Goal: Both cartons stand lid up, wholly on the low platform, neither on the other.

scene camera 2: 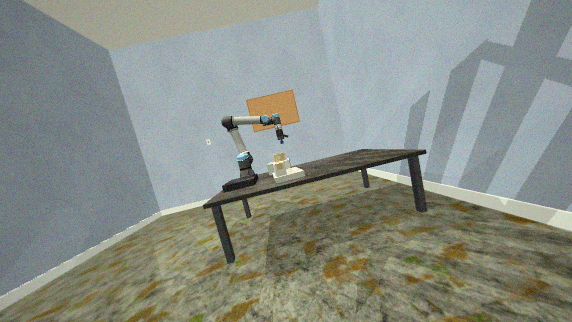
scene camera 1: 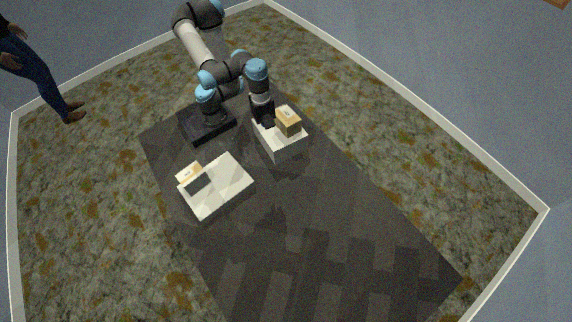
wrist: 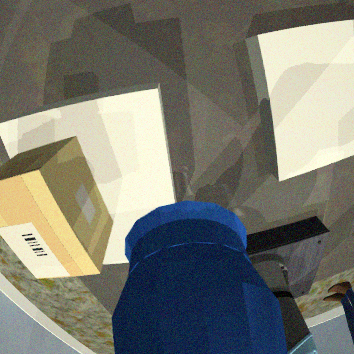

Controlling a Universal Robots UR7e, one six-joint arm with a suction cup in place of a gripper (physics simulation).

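Where they show: hand, tool point: (scene camera 2: 282, 143) (wrist: 186, 251); arm's base, link origin: (scene camera 2: 248, 176) (scene camera 1: 214, 117).
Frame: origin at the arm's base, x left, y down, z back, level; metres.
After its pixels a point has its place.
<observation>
One carton (scene camera 1: 288, 121) {x 0.316, y -0.147, z -0.343 m} (scene camera 2: 279, 157) {x 0.282, y -0.103, z -0.308 m} (wrist: 75, 200) {x 0.284, y -0.118, z -0.325 m} stands on the higher white platform (scene camera 1: 276, 143) {x 0.232, y -0.060, z -0.376 m} (wrist: 145, 150) {x 0.215, y -0.060, z -0.350 m}, its barcode-labelled lid up. A second carton (scene camera 1: 189, 172) {x -0.207, y -0.091, z -0.366 m} stands with its labelled lid up at the left corner of the low white platform (scene camera 1: 220, 192) {x -0.110, y 0.011, z -0.470 m} (scene camera 2: 294, 175) {x -0.268, y 0.032, z -0.490 m} (wrist: 315, 100) {x -0.046, y 0.012, z -0.396 m}; its grey side shows in scene camera 1. Its far base edges are hidden. My blue suction cup (scene camera 2: 281, 142) (wrist: 186, 220) is open, with nothing attached. It hangs above the higher platform's level, apart from the carton there. The cup is hidden in scene camera 1.
The dark robot base (scene camera 1: 192, 131) {x -0.147, y 0.000, z -0.039 m} (scene camera 2: 240, 183) {x -0.191, y 0.016, z 0.004 m} (wrist: 300, 255) {x -0.112, y 0.000, z -0.044 m} stands behind the two platforms on the dark table (scene camera 1: 320, 210) {x 0.289, y 0.060, z -0.741 m} (scene camera 2: 350, 162) {x -0.071, y 0.060, z -0.975 m}. A stretch of table separates the platforms. A person (scene camera 1: 37, 70) stands on the floor beyond the table at the upper left in scene camera 1.
</observation>
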